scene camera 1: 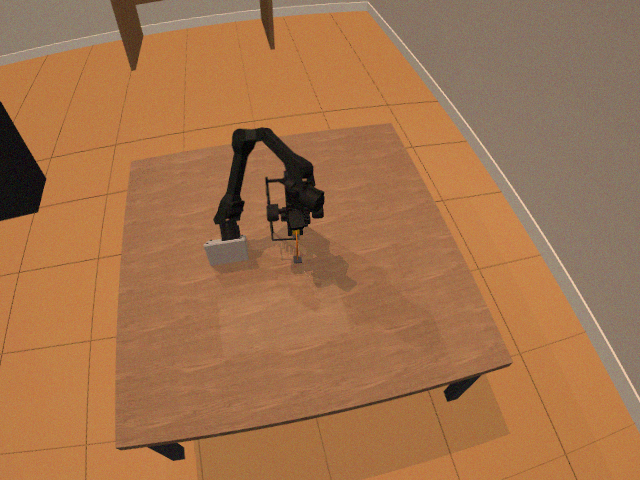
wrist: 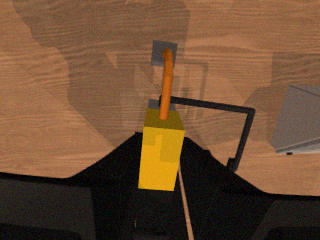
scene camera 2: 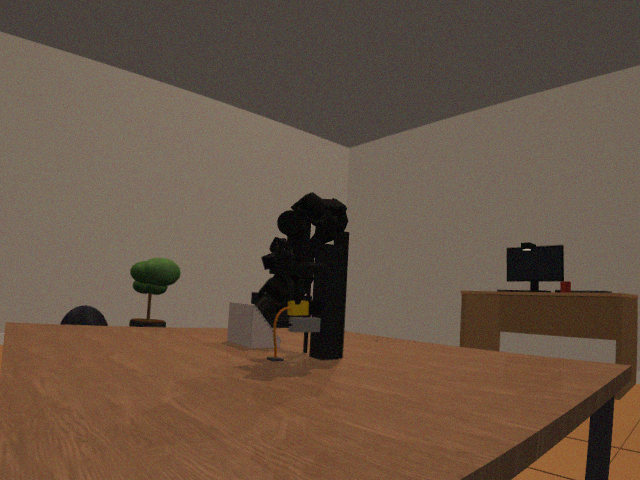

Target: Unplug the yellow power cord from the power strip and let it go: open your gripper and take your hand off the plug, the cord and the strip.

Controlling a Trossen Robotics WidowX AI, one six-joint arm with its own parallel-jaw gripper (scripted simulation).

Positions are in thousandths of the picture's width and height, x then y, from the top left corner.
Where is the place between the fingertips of the gripper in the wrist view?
505,590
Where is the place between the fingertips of the gripper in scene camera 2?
460,634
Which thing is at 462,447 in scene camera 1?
The gripper.
